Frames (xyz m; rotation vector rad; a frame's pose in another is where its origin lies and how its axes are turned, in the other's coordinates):
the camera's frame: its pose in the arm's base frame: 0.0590 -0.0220 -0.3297 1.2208 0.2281 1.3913
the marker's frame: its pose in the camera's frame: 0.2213 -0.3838 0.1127 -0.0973 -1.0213 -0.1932
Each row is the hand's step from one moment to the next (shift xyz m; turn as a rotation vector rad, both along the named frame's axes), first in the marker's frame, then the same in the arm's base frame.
Working: the marker's frame: its pose in the arm's base frame: 0.4357 0.2054 -0.4536 1.6195 -0.4209 0.4839

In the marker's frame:
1: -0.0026 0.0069 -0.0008 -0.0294 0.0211 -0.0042
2: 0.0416 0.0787 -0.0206 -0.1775 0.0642 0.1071
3: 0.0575 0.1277 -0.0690 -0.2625 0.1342 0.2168
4: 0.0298 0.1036 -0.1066 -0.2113 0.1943 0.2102
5: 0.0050 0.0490 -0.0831 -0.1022 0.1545 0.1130
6: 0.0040 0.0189 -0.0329 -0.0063 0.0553 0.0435
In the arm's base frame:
1: -0.0059 0.0001 0.0044 -0.0363 0.0017 0.0021
2: -0.0086 0.0129 0.0900 -0.1769 -0.1150 -0.0507
3: -0.0246 0.0562 0.1435 -0.2790 -0.2322 -0.0468
4: -0.0374 0.0958 0.1114 -0.2686 -0.2312 0.0318
5: -0.0274 0.0777 0.0504 -0.1616 -0.1293 0.0652
6: -0.0089 0.0308 0.0206 -0.0322 -0.0490 0.0394

